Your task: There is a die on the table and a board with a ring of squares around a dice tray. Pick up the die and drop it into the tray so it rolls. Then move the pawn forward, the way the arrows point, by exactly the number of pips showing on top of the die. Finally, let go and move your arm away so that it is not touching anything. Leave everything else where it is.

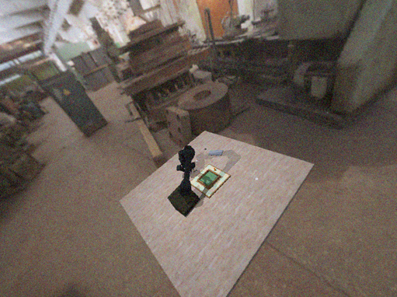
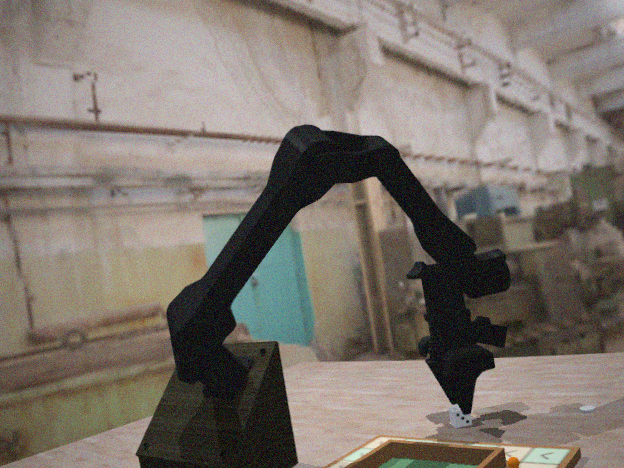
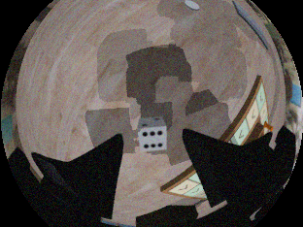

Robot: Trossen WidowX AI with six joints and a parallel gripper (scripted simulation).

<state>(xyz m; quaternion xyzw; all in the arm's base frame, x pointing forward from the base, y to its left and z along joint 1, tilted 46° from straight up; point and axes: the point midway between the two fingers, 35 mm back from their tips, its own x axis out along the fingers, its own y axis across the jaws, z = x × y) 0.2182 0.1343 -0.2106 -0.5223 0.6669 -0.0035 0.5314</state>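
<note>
The white die is 1 cm below my gripper tip. Round my gripper tip: grey-blue card (36 cm ahead, 3 cm to the right, 2 cm below); orange pawn (17 cm ahead, 21 cm to the right).
</note>
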